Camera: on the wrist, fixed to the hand. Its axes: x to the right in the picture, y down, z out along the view.
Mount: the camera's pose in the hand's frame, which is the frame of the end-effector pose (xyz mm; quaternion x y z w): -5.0 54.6 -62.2 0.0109 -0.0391 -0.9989 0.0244
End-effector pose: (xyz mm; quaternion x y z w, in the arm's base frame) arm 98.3 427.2 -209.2 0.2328 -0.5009 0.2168 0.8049
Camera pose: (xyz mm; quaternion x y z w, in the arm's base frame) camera 108.4 507.0 -229.4 0.5233 0.1912 -0.8024 0.2141
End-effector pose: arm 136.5 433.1 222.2 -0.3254 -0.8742 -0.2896 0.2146
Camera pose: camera 189.4 424.6 285.4 -0.8563 0.3579 0.1992 0.3147
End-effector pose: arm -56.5 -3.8 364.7 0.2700 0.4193 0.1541 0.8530
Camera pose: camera -111.2 58.4 368.8 -0.3969 0.2482 -0.8634 0.1882
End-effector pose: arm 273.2 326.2 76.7 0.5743 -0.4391 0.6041 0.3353
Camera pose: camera 199.3 362.4 66.6 0.4799 0.5564 -0.3379 0.5882
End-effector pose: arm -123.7 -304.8 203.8 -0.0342 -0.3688 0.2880 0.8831
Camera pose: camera -111.2 -252.6 140.6 0.3884 -0.0745 -0.8697 0.2952
